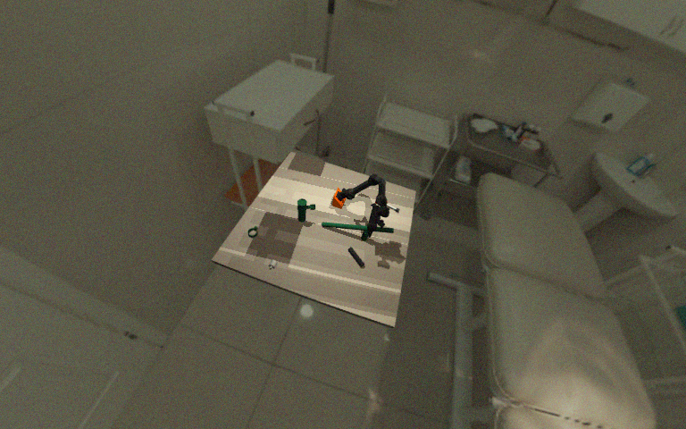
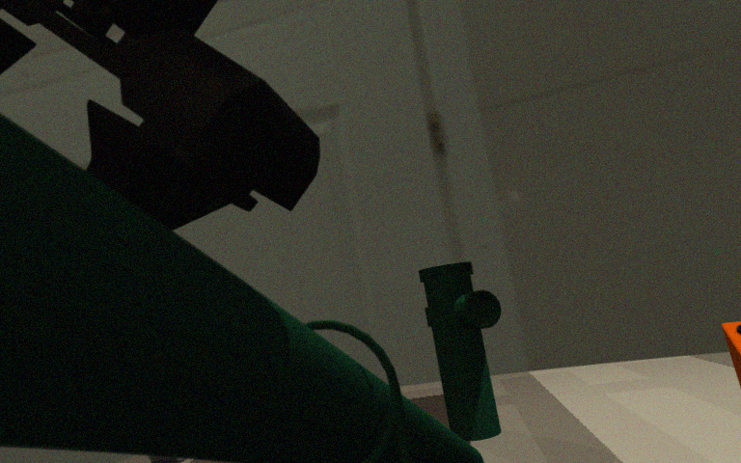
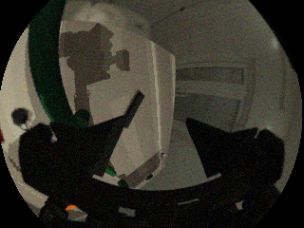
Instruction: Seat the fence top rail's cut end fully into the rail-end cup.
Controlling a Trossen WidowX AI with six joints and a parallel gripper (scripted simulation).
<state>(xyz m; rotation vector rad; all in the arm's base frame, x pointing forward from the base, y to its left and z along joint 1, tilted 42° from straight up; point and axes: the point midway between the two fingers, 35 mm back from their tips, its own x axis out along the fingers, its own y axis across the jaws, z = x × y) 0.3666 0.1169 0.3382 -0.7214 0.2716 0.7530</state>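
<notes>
My gripper tip is 14 cm past the rail-end cup, 47 cm to the left of it and 7 cm above it. From my gripper tip the other things lie so: loop cap (12 cm behind, 2 cm to the right, 11 cm below); black cylinder (7 cm ahead, 4 cm to the right, 20 cm below); red-handled tool (53 cm behind, 11 cm to the left, 20 cm below).
</notes>
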